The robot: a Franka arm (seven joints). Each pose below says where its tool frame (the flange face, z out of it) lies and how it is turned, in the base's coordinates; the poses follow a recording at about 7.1 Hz.
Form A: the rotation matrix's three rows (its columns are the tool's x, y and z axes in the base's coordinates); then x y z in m. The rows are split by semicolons.
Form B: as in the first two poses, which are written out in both.
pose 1, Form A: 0.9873 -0.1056 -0.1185; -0.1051 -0.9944 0.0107; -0.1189 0.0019 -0.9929; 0.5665 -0.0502 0.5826
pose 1, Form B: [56.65 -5.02 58.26 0.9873 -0.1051 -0.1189 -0.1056 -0.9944 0.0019]
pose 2, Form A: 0.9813 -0.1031 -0.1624; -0.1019 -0.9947 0.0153; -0.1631 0.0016 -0.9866; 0.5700 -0.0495 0.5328
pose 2, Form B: [57.00 -4.95 53.28 0.9813 -0.1019 -0.1631 -0.1031 -0.9947 0.0016]
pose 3, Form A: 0.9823 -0.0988 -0.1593; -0.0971 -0.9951 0.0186; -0.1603 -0.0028 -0.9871; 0.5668 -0.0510 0.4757
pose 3, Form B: [56.68 -5.10 47.57 0.9823 -0.0971 -0.1603 -0.0988 -0.9951 -0.0028]
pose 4, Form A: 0.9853 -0.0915 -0.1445; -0.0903 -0.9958 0.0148; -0.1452 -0.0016 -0.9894; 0.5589 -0.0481 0.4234
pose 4, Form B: [55.89 -4.81 42.34 0.9853 -0.0903 -0.1452 -0.0915 -0.9958 -0.0016]
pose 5, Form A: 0.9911 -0.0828 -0.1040; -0.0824 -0.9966 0.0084; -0.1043 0.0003 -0.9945; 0.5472 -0.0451 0.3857
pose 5, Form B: [54.72 -4.51 38.57 0.9911 -0.0824 -0.1043 -0.0828 -0.9966 0.0003]
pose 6, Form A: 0.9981 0.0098 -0.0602; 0.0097 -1.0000 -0.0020; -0.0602 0.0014 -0.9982; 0.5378 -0.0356 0.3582
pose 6, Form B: [53.78 -3.56 35.82 0.9981 0.0097 -0.0602 0.0098 -1.0000 0.0014]
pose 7, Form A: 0.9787 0.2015 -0.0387; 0.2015 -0.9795 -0.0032; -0.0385 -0.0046 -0.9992; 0.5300 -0.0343 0.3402
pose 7, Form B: [53.00 -3.43 34.02 0.9787 0.2015 -0.0385 0.2015 -0.9795 -0.0046]
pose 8, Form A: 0.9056 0.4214 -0.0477; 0.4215 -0.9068 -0.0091; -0.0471 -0.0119 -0.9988; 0.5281 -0.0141 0.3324
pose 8, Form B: [52.81 -1.41 33.24 0.9056 0.4215 -0.0471 0.4214 -0.9068 -0.0119]
